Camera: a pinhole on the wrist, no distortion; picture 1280 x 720 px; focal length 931.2 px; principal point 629.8 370.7 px. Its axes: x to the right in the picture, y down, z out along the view. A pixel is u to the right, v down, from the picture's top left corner.
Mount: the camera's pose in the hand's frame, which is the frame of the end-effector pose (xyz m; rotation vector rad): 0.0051 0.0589 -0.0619 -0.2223 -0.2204 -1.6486
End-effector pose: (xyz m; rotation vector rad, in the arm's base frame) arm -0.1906 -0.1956 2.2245 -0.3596 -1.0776 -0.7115
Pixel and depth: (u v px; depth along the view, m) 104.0 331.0 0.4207
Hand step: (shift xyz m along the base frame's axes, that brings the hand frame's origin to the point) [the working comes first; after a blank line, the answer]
In the camera's frame: -0.2375 -0.0179 0.4207

0.0931 0.4522 0.1633
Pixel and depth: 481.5 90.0 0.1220
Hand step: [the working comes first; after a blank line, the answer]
In the camera's frame: -0.0194 -0.0368 0.1220

0.0366 0.1222 0.0048
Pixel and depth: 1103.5 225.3 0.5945
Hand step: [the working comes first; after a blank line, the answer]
In the camera's frame: 0.3024 -0.0928 0.5945

-0.4687 0.3434 0.1653
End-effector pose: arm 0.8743 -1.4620 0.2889 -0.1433 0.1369 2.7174
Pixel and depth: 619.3 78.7 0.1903
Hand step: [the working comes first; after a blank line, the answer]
In the camera's frame: -0.0021 -0.0597 0.1903

-0.0111 -0.1143 0.1337
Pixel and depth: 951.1 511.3 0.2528
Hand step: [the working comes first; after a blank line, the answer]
In the camera's frame: 0.0872 0.0382 0.2528

-0.0688 0.0019 0.2019
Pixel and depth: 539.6 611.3 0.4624
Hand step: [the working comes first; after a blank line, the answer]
In the camera's frame: -0.0448 0.1195 0.4624

-0.2411 -0.1014 0.3680
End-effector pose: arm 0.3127 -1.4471 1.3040 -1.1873 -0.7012 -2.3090
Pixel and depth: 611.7 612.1 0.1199
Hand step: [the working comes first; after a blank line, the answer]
In the camera's frame: -0.0023 0.0311 0.1199

0.0663 -0.0435 0.0794
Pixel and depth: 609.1 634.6 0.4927
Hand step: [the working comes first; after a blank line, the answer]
In the camera's frame: -0.0110 0.1396 0.4927

0.2826 0.0817 0.3767
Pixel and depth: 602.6 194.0 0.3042
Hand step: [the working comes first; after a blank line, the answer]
In the camera's frame: -0.0089 -0.0577 0.3042

0.2557 0.0279 0.1105
